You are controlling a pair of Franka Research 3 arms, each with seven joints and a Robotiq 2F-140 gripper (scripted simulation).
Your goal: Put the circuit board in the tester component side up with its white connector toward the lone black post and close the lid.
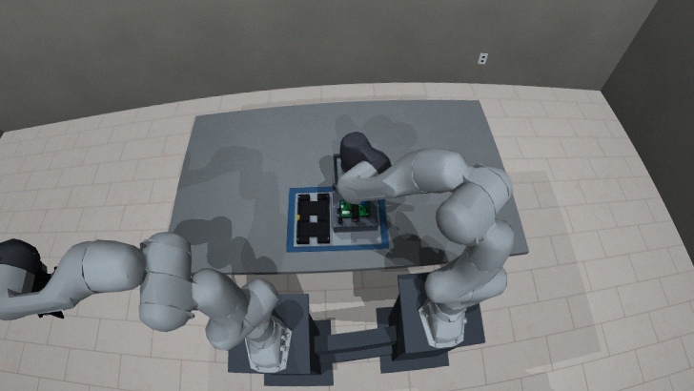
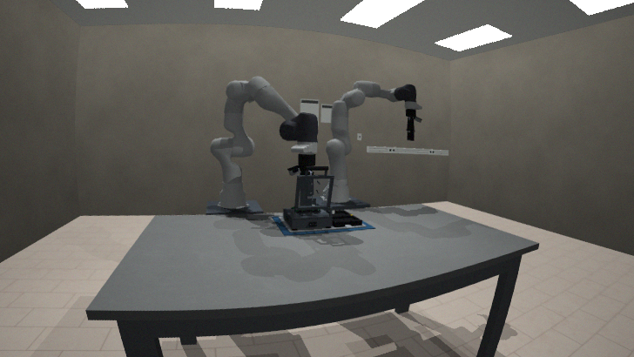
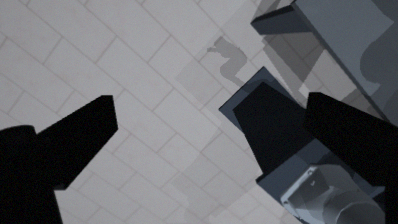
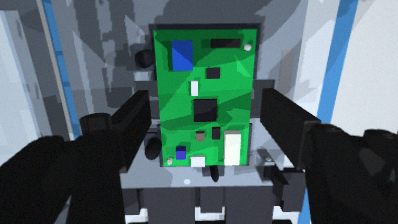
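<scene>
My right hand is 3 cm above the green circuit board. Also, from my right hand: clear lid (12 cm ahead, 1 cm to the right, 8 cm above); then nest (1 cm ahead, 1 cm to the left, 3 cm below); then black tray (1 cm ahead, 17 cm to the left, 8 cm below).
</scene>
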